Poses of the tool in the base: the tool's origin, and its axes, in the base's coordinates. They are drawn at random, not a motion.
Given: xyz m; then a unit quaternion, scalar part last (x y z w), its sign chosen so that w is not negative.
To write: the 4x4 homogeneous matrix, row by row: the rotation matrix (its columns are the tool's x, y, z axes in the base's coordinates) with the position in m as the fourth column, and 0 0 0 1 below. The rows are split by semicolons. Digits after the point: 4 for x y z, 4 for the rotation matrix.
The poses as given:
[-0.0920 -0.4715 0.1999 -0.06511 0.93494 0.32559 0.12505]
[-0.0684 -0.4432 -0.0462 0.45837 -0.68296 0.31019 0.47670]
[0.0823 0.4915 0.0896 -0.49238 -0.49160 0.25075 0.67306]
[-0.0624 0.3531 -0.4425 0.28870 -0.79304 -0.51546 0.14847]
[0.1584 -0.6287 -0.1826 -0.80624 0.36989 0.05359 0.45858]
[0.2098 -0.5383 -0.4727 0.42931 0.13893 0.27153 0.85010]
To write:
-0.9602 -0.2032 0.1914 -0.0920; -0.0403 0.7795 0.6251 -0.4715; -0.2762 0.5925 -0.7567 0.1999; 0 0 0 1
-0.1253 -0.9218 -0.3668 -0.0684; -0.3304 0.3874 -0.8607 -0.4432; 0.9355 0.0133 -0.3531 -0.0462; 0 0 0 1
0.3909 0.1466 -0.9087 0.0823; 0.8217 0.3894 0.4163 0.4915; 0.4148 -0.9093 0.0318 0.0896; 0 0 0 1
-0.7892 -0.3048 -0.5331 -0.0624; -0.6110 0.3019 0.7318 0.3531; -0.0621 0.9033 -0.4245 -0.4425; 0 0 0 1
0.7206 -0.6456 0.2528 0.1584; -0.5473 -0.3058 0.7791 -0.6287; -0.4257 -0.6998 -0.5737 -0.1826; 0 0 0 1
0.8139 -0.3424 0.4693 0.2098; 0.5809 0.4839 -0.6545 -0.5383; -0.0031 0.8054 0.5928 -0.4727; 0 0 0 1

